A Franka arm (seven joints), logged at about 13 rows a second.
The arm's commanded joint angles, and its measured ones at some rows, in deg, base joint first. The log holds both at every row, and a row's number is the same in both.
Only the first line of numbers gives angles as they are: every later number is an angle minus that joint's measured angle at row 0.
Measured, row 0: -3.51, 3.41, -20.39, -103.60, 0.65, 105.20, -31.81
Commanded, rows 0 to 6: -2.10, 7.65, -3.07, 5.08, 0.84, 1.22, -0.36; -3.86, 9.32, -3.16, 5.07, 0.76, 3.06, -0.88; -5.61, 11.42, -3.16, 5.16, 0.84, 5.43, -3.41; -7.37, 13.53, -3.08, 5.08, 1.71, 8.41, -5.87; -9.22, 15.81, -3.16, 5.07, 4.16, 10.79, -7.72; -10.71, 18.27, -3.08, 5.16, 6.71, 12.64, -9.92; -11.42, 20.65, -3.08, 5.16, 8.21, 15.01, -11.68
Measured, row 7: -9.26, 15.40, -3.34, 2.44, 4.78, 12.61, -7.85
